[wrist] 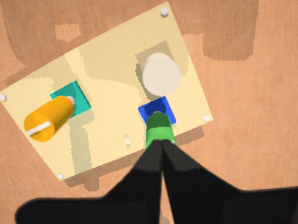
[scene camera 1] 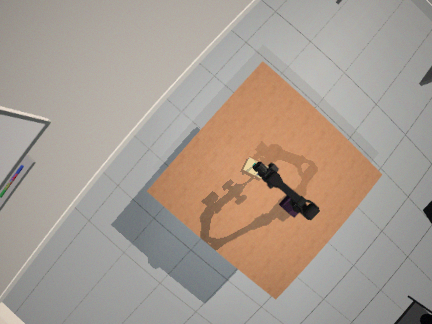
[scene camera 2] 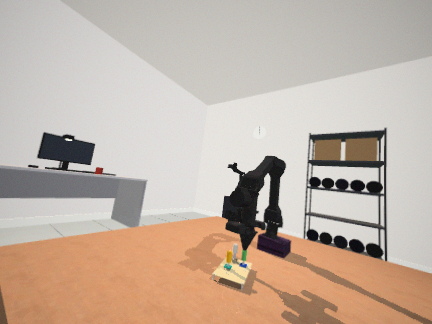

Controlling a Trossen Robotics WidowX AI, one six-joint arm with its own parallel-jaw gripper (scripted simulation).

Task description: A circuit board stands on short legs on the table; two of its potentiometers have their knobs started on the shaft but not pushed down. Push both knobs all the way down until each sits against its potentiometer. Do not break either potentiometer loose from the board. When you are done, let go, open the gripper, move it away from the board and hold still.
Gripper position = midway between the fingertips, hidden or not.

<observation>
In view: the gripper (scene camera 2: 244,250).
The gripper is seen too in the wrist view (wrist: 160,146).
</observation>
